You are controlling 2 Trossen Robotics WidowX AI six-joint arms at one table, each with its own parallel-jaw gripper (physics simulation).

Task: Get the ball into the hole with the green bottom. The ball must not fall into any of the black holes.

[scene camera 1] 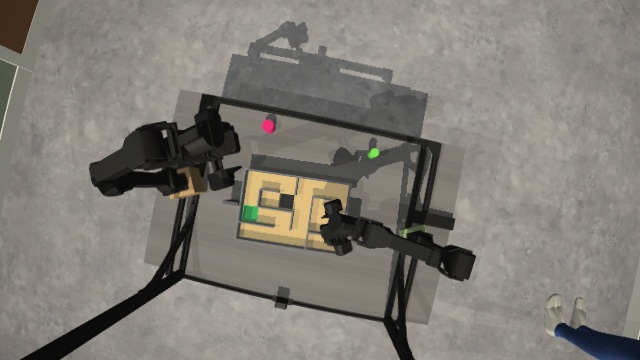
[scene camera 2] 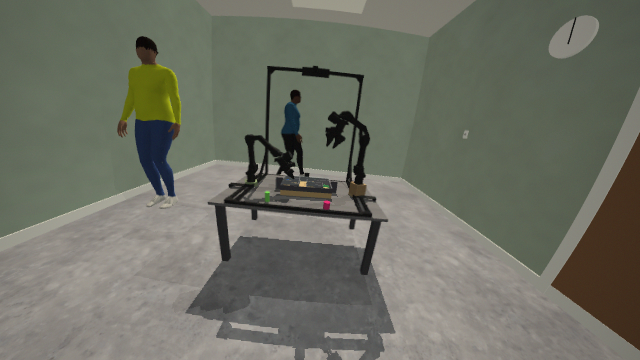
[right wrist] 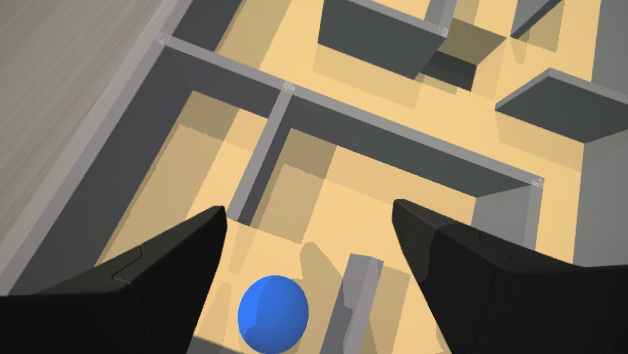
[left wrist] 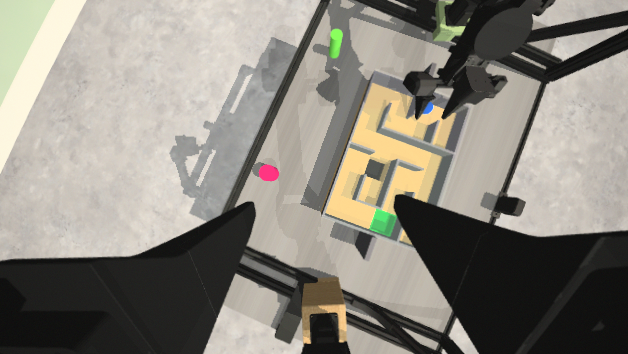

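Observation:
The blue ball (left wrist: 426, 108) (right wrist: 274, 314) lies on the tan floor of the grey-walled maze (scene camera 1: 270, 243) (scene camera 2: 306, 194) (right wrist: 410, 132), near its end wall, beside a short partition. The green-bottomed hole (scene camera 1: 250, 213) (left wrist: 383, 222) is at the opposite end. A black hole (scene camera 1: 286, 201) (left wrist: 374, 169) (right wrist: 450, 70) lies between. My right gripper (scene camera 2: 294, 176) (left wrist: 429, 118) (right wrist: 310, 212) is open and empty, low over the ball's end; its arm hides the ball in scene camera 1. My left gripper (scene camera 2: 334, 142) (left wrist: 324, 204) is open and empty, high above the table's other side.
A pink cylinder (scene camera 1: 268, 126) (scene camera 2: 326, 205) (left wrist: 269, 173) and a green cylinder (scene camera 1: 373, 153) (scene camera 2: 267, 197) (left wrist: 336, 43) stand along one side of the maze. A wooden block (scene camera 1: 192, 182) (scene camera 2: 357, 189) (left wrist: 324, 295) is at the left arm's base. Black frame bars edge the table.

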